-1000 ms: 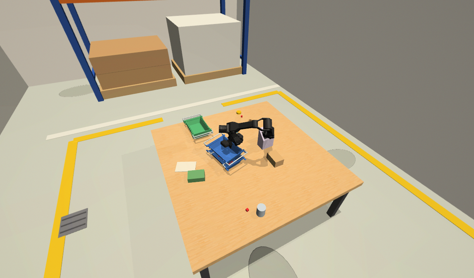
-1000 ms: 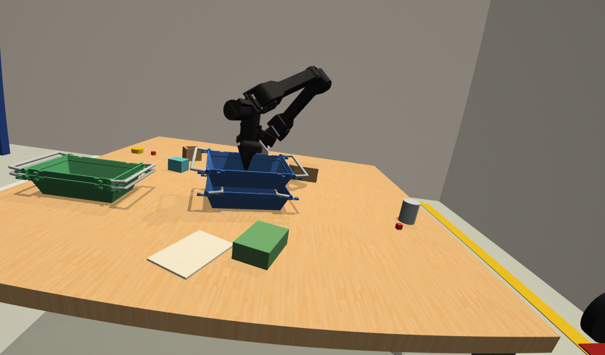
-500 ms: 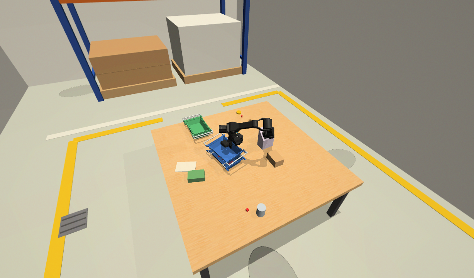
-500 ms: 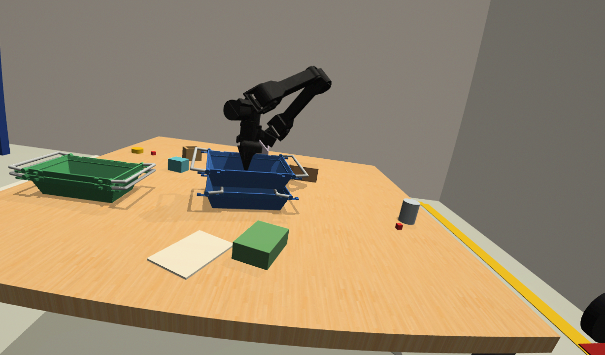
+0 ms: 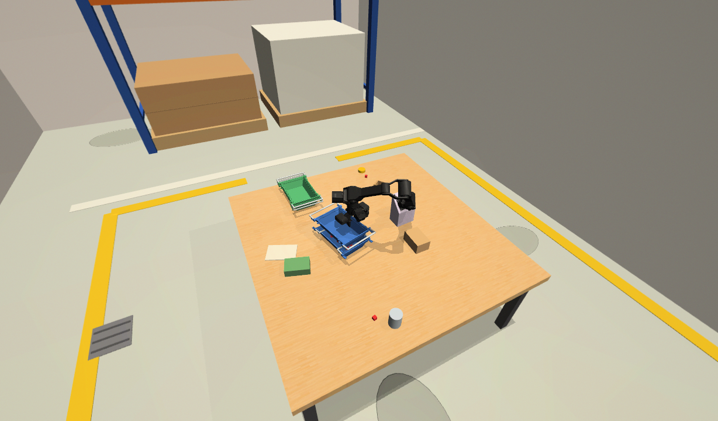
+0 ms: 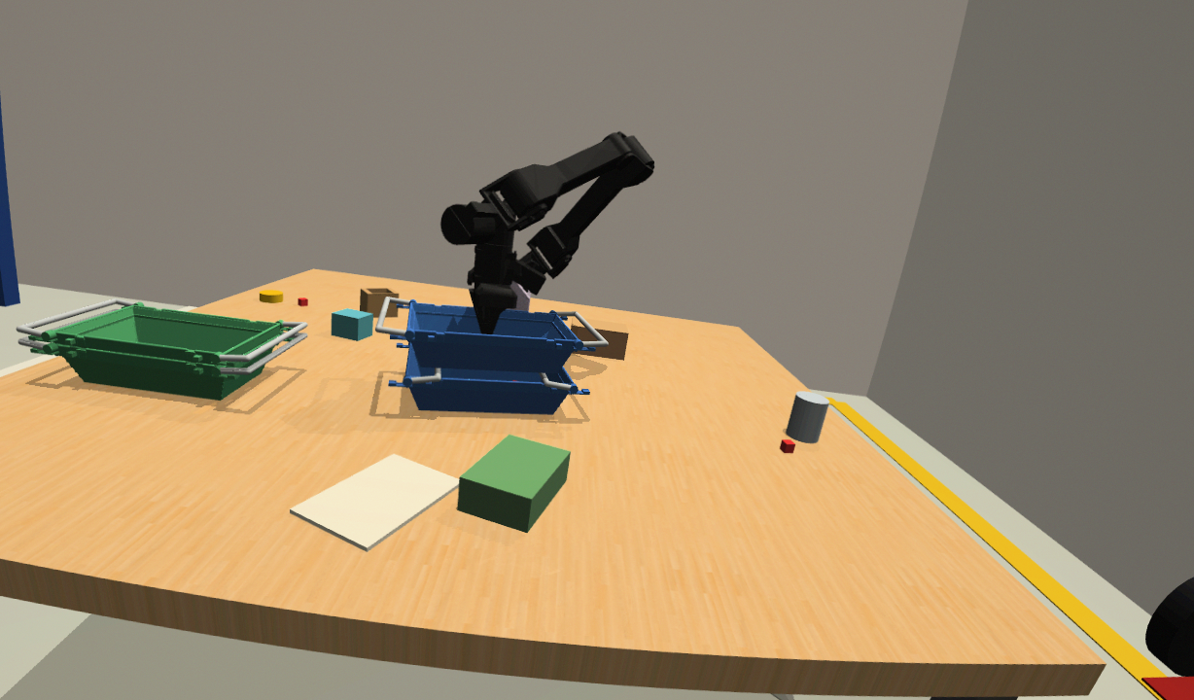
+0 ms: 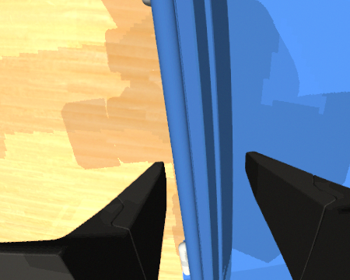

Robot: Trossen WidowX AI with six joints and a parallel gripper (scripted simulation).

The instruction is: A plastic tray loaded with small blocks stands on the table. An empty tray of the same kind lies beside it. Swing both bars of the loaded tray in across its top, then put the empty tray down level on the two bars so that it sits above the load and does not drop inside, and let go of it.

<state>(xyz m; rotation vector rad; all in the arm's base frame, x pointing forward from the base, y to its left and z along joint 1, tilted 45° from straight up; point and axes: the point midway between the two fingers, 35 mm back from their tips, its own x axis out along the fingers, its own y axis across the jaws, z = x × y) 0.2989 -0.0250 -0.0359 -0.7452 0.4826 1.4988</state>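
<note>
The blue tray lies 70 mm ahead of my gripper tip, 30 mm above it and 10 mm to the left of it. Also, from my gripper tip: cream sheet: 370 mm ahead, 80 mm to the right, 80 mm below; teal cube: 270 mm to the right, 180 mm behind, 60 mm below; green block: 350 mm ahead, 60 mm to the left, 60 mm below.
</note>
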